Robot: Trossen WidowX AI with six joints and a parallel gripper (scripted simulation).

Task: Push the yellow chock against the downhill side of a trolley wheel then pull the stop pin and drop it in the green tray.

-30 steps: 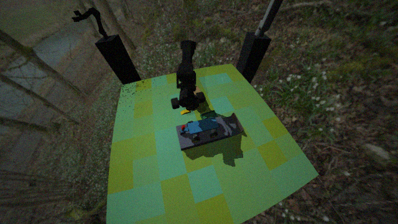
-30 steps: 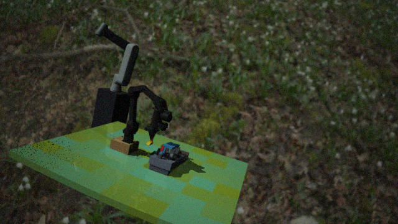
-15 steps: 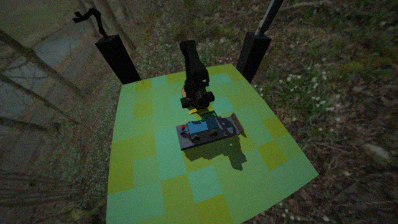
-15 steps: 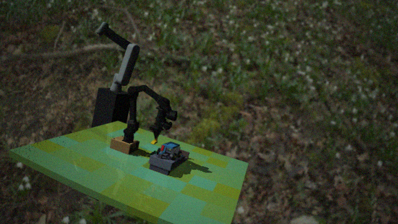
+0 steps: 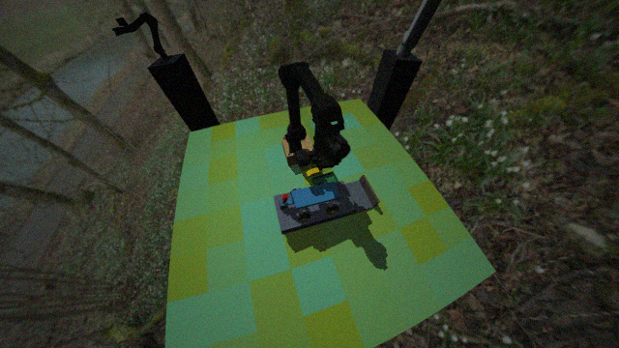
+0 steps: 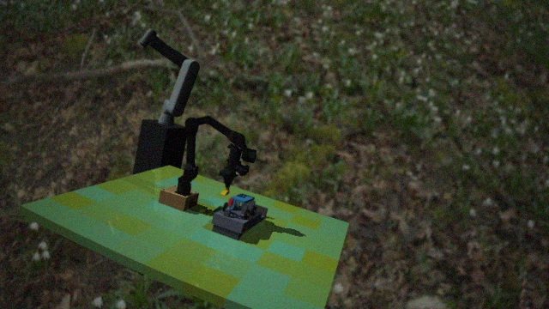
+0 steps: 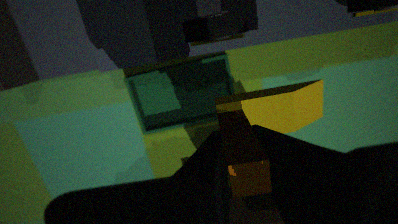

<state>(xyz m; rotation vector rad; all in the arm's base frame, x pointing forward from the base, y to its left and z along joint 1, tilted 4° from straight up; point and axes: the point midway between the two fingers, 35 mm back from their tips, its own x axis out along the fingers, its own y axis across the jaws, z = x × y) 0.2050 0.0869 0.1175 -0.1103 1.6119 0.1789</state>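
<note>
My gripper tip is now 15 cm to the left of the red-headed stop pin, 12 cm short of it and 3 cm above it. Also, from my gripper tip: blue trolley (12 cm ahead, 5 cm below, 4 cm to the right); yellow chock (2 cm to the right, 1 cm below, 1 cm ahead); grey ramp (12 cm ahead, 11 cm below, 3 cm to the right).
</note>
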